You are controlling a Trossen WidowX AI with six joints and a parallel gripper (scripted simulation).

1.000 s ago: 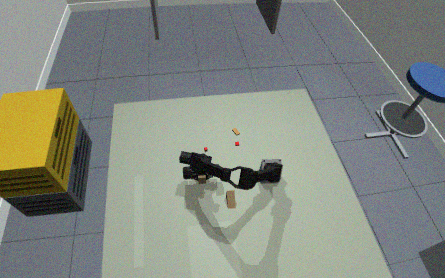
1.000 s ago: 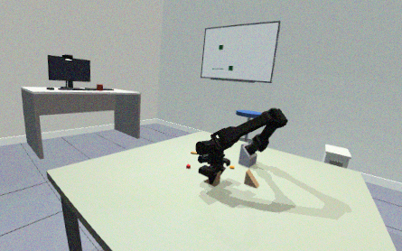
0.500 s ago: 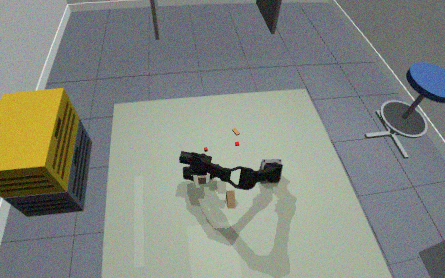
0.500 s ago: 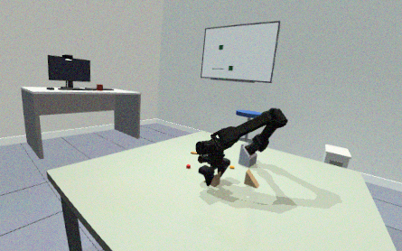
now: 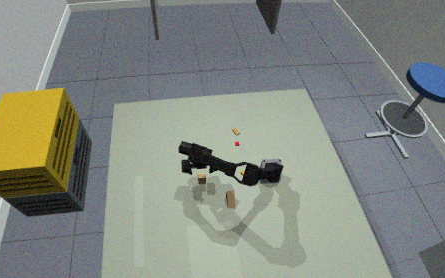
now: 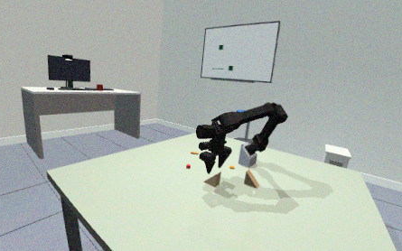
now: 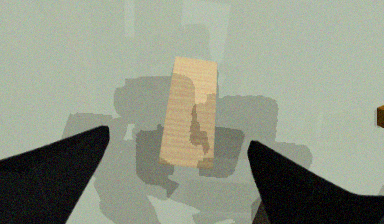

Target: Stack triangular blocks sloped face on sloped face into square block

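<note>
The tan wooden triangular block is 50 mm below my gripper tip, 10 mm to the left of it and 10 mm behind it. The rest, counted from my gripper tip: red cube (190 mm to the right, 60 mm below, 40 mm behind); orange cube (230 mm behind, 70 mm below, 30 mm to the right).
</note>
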